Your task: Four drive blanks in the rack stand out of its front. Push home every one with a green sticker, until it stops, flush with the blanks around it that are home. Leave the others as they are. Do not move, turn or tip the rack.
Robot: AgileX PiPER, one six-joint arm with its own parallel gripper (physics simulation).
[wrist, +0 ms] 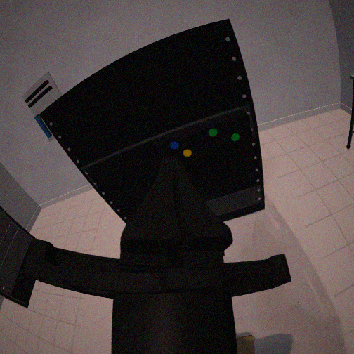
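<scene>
The black rack (160, 90) stands tilted across the upper middle of the wrist view, with light screw dots down both sides. In its dark lower bay four round stickers show: a blue sticker (174, 145), a yellow sticker (187, 153), a green sticker (213, 132) and another green sticker (235, 137) at the right. The blanks' edges are too dark to tell how far each stands out. My gripper (168, 166) is shut, its fingertips together just below the blue and yellow stickers. Whether the tips touch a blank cannot be told. The fingers hide the bay's lower middle.
A dark cabinet (14, 250) stands at the left edge. A white label sheet (42, 93) and a blue object (43, 127) show beside the rack's upper left. A thin black stand (351, 115) is at the right edge. A small tan block (245, 344) shows at the bottom.
</scene>
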